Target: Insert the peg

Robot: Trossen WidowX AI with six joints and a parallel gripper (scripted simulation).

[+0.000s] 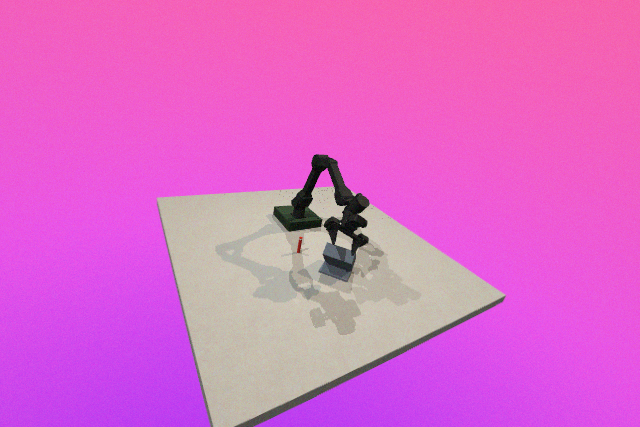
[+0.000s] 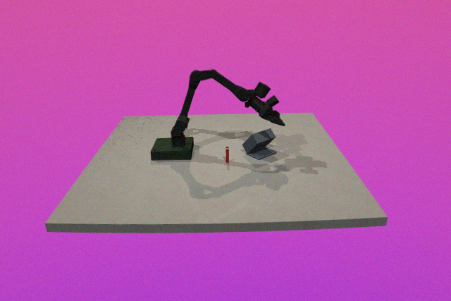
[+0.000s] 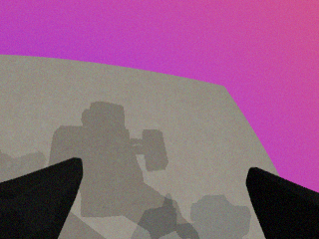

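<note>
My gripper tip is now 27 cm past the red peg, 1 cm to the left of it and 13 cm above it. Round my gripper tip: sloped panel 10 cm behind, 9 cm to the left, 12 cm below.
</note>
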